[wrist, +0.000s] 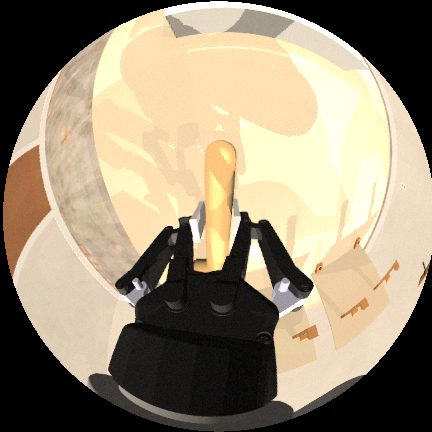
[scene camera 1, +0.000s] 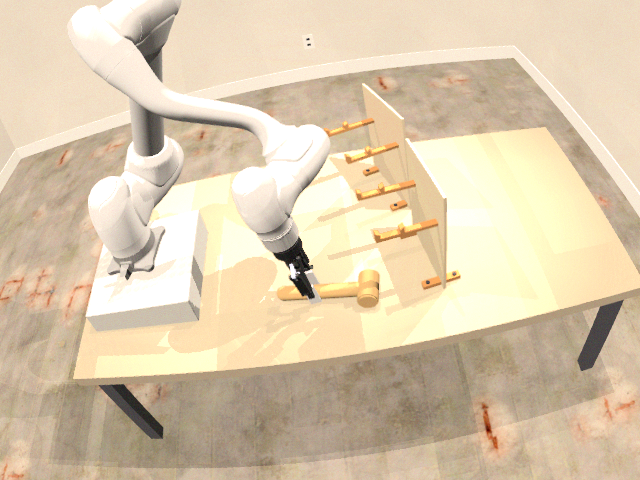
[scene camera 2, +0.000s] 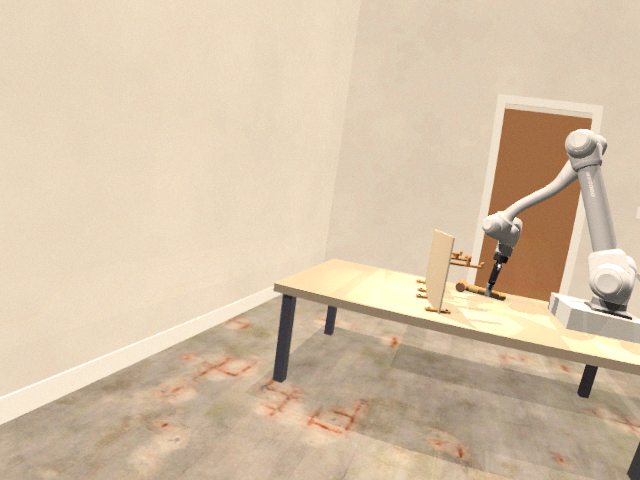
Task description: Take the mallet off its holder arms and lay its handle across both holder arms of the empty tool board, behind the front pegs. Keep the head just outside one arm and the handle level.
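Where they show: gripper, fingertip midpoint: point(wrist: 218, 208) point(scene camera 1: 316, 294) point(scene camera 2: 486, 294); arm's base at its link origin: point(scene camera 1: 136, 251) point(scene camera 2: 606, 311).
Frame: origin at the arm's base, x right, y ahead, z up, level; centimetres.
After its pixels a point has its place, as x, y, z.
Note:
The mallet point(scene camera 1: 341, 290) @(15.6, 64.3, -5.0) point(scene camera 2: 473, 289) @(12.3, 64.3, -6.2) point(wrist: 220, 170) @(13.7, 50.2, -5.0) lies roughly level at the table top, handle end toward the robot base and head toward the boards. Whether it touches the table is unclear. My gripper point(scene camera 1: 311, 293) @(13.9, 57.0, -7.9) point(scene camera 2: 489, 293) @(13.9, 57.0, -7.9) point(wrist: 218, 208) @(13.9, 57.0, -7.9) points down and is shut on its handle, between the handle's end and the head. In the wrist view my gripper hides most of the head. The near tool board point(scene camera 1: 431, 191) @(7.0, 89.3, 18.5) stands upright; its near holder arm point(scene camera 1: 418, 226) @(11.6, 85.3, 11.6) and far holder arm point(scene camera 1: 395, 188) @(-3.6, 80.4, 11.6) stick out toward the robot with upright pegs, bearing nothing.
A second upright board point(scene camera 1: 383, 121) @(-30.0, 79.1, 16.6) stands beyond the near one; its holder arms point(scene camera 1: 382, 149) @(-19.9, 77.9, 13.2) point(scene camera 1: 356, 125) @(-34.4, 70.4, 13.1) also bear nothing. Small wooden feet point(scene camera 1: 430, 282) @(13.0, 87.9, -7.9) stand at the boards' bases. The arm's white pedestal point(scene camera 1: 144, 315) @(22.6, 8.0, -3.8) stands at the left of the table point(scene camera 1: 516, 206) @(-15.9, 119.8, -9.0).

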